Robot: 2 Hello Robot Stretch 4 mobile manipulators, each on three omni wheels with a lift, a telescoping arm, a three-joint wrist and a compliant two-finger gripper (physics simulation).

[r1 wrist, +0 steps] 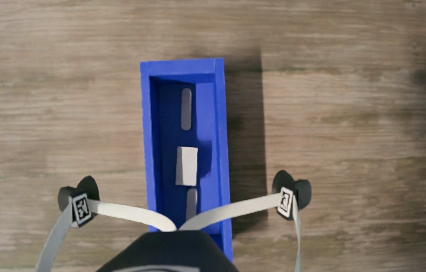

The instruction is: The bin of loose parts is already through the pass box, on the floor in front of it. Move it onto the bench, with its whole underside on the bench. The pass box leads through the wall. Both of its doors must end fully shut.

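The blue bin of loose parts (182, 67) sits upright on the wood-look floor (340, 125), its long side running up and down the r1 wrist view. Inside it are a white block (187, 166), a grey rounded bar (186, 109) above the block and another grey rounded bar (191, 201) below it. The r1 gripper (185, 197) is open wide over the lower part of the bin, one fingertip out to each side, touching neither side wall. The gripper body hides part of the bin's near end. The bench, the pass box, its doors and the r2 gripper do not show.
A dark shadow (246, 150) lies on the floor along the right side of the bin. Wood-look floor extends on both sides of the bin and beyond its far end.
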